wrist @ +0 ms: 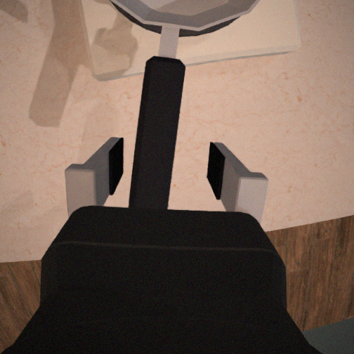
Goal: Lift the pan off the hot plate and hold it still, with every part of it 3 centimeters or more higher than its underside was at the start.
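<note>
The pan (210, 22) shows in part at the top of the wrist view, a grey faceted bowl over the pale hot plate (270, 44). Its black handle (159, 120) runs down the picture, tilted slightly, and its lower end is hidden behind the gripper body. My gripper (165, 157) is open. The handle shows between the two fingers, nearer the left finger, with a gap on each side. Whether the fingertips are down at the handle's height or still above it, I cannot tell.
The pinkish speckled table top (300, 165) lies under the handle and ends in a front edge, with wooden floor (315, 265) beyond it. Shadows fall on the table and hot plate at the upper left. A dark green surface (335, 337) shows at the lower right.
</note>
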